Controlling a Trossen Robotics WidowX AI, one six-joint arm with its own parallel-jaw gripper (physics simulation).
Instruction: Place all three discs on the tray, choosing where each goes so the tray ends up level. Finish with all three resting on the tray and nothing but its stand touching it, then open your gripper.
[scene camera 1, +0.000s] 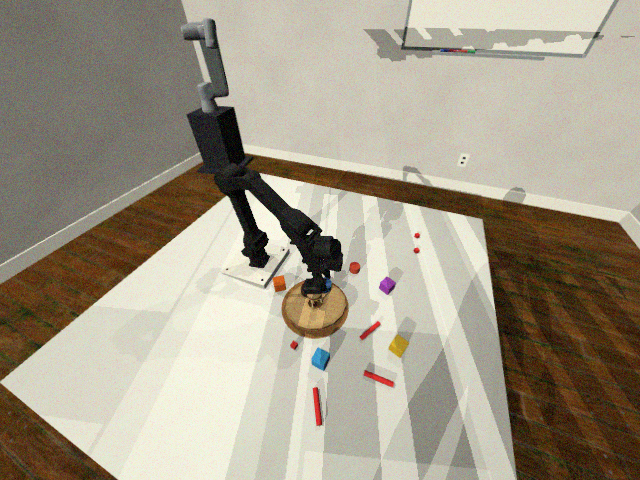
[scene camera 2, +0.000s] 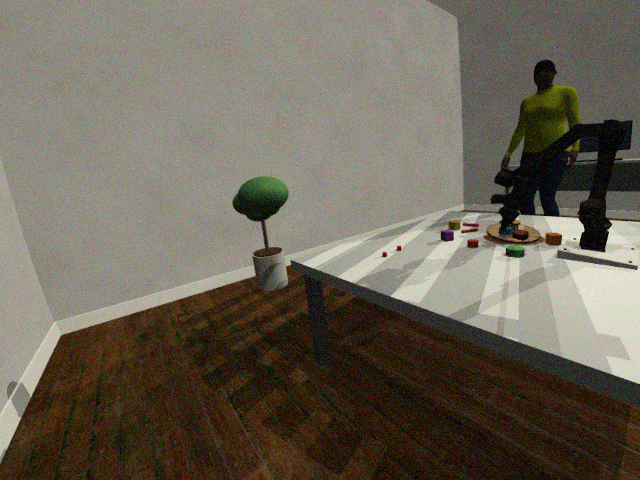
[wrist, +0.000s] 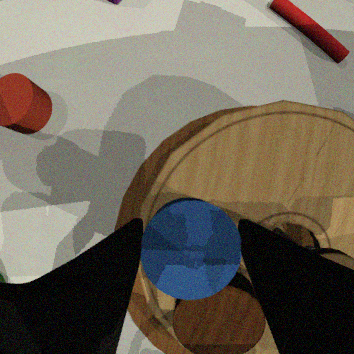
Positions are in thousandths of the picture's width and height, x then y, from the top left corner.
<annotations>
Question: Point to my gripper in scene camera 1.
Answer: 512, 593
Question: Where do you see a central stand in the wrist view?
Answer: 414, 490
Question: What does the red disc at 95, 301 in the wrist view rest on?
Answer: The table.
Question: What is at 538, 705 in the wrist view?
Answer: A blue disc.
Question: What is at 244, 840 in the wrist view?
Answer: My gripper.
</annotations>
